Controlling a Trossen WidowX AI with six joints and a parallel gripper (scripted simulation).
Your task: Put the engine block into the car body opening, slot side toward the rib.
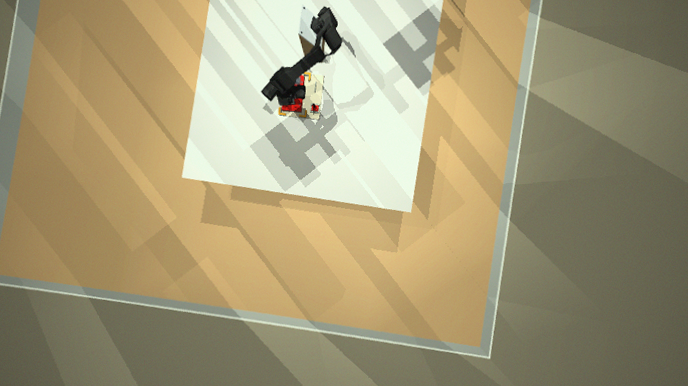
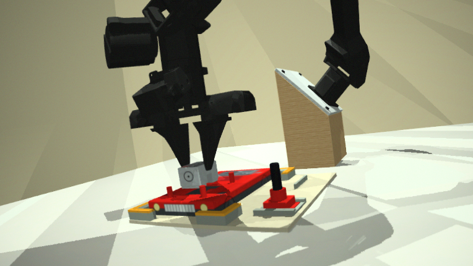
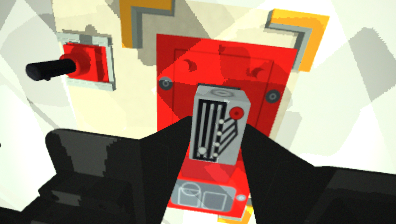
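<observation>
Now: gripper tip 1 cm above the grey engine block.
</observation>
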